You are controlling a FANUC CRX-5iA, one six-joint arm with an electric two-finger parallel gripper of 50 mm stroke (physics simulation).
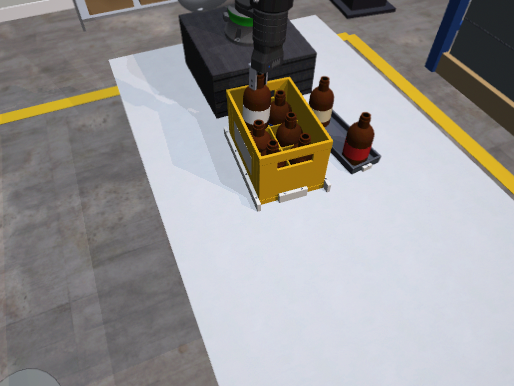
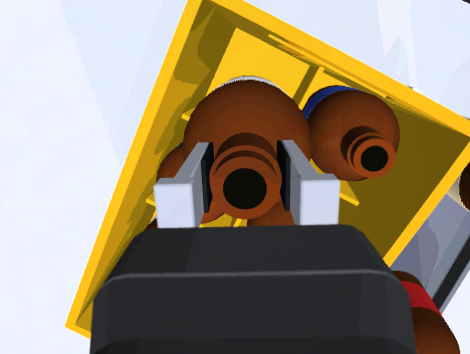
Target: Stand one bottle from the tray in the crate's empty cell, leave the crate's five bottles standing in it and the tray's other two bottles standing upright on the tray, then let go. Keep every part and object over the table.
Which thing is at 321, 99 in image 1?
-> A cream-label bottle.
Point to a red-label bottle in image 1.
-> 360, 135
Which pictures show my gripper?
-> Image 1 and image 2: all of them.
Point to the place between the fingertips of my gripper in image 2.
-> At 245, 163
